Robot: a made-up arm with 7 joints.
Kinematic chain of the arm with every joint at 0, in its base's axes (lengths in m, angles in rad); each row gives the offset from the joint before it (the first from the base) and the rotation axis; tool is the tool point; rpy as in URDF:
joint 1: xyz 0 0 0.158 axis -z
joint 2: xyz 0 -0.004 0.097 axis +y
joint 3: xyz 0 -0.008 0.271 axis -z
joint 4: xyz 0 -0.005 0.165 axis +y
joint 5: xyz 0 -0.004 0.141 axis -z
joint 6: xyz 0 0 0.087 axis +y
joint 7: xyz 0 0 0.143 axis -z
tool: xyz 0 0 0 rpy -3.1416 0 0
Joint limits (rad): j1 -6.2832..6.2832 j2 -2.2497..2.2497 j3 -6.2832..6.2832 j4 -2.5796..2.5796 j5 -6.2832..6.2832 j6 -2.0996..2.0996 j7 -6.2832..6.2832
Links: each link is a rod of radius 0.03 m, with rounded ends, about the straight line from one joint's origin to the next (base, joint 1, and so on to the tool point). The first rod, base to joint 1, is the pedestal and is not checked.
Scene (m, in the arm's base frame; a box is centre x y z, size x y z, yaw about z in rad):
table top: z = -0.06
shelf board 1: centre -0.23 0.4 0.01 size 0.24 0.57 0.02 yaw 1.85
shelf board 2: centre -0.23 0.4 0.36 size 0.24 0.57 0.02 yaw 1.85
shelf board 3: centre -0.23 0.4 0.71 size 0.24 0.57 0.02 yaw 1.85
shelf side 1: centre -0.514 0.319 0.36 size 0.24 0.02 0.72 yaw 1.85
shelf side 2: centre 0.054 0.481 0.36 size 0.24 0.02 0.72 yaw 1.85
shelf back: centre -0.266 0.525 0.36 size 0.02 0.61 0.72 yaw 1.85
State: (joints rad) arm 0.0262 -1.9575 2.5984 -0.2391 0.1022 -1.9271 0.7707
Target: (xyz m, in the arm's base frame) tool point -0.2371 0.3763 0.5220
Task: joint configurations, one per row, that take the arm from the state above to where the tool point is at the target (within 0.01 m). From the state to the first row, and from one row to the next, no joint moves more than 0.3 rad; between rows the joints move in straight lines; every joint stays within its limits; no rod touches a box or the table.
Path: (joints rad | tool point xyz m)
1: -0.0150 -1.6671 2.7348 0.0293 -0.0711 -1.8356 0.6330 | -0.6393 0.0479 0.3077
2: -0.0563 -1.3767 2.8712 0.2978 -0.2444 -1.7441 0.4953 | -0.6486 0.0120 0.4402
3: -0.0975 -1.0863 3.0076 0.5662 -0.4178 -1.6525 0.3576 | -0.6185 -0.0068 0.5624
4: -0.1388 -0.7959 3.1440 0.8346 -0.5911 -1.5610 0.2199 | -0.5528 0.0004 0.6650
5: -0.1800 -0.5055 3.2804 1.1031 -0.7644 -1.4695 0.0822 | -0.4568 0.0368 0.7379
6: -0.0476 -0.4572 3.2129 1.3461 -1.0553 -1.6270 0.2543 | -0.4197 0.1152 0.6684
7: 0.0849 -0.4089 3.1453 1.5892 -1.3463 -1.7845 0.4265 | -0.3530 0.1645 0.6017
8: 0.2173 -0.3606 3.0777 1.8323 -1.6373 -1.9421 0.5986 | -0.2673 0.1808 0.5501
9: 0.3498 -0.3124 3.0101 2.0753 -1.9282 -2.0996 0.7707 | -0.1772 0.1673 0.5220
10: 0.4793 -0.4455 3.0581 1.8710 -1.7289 -2.0996 0.7707 | -0.2158 0.2322 0.5239
11: 0.6088 -0.5786 3.1060 1.6666 -1.5295 -2.0996 0.7707 | -0.2356 0.3041 0.5242
12: 0.7382 -0.7118 3.1539 1.4622 -1.3302 -2.0996 0.7707 | -0.2371 0.3763 0.5220

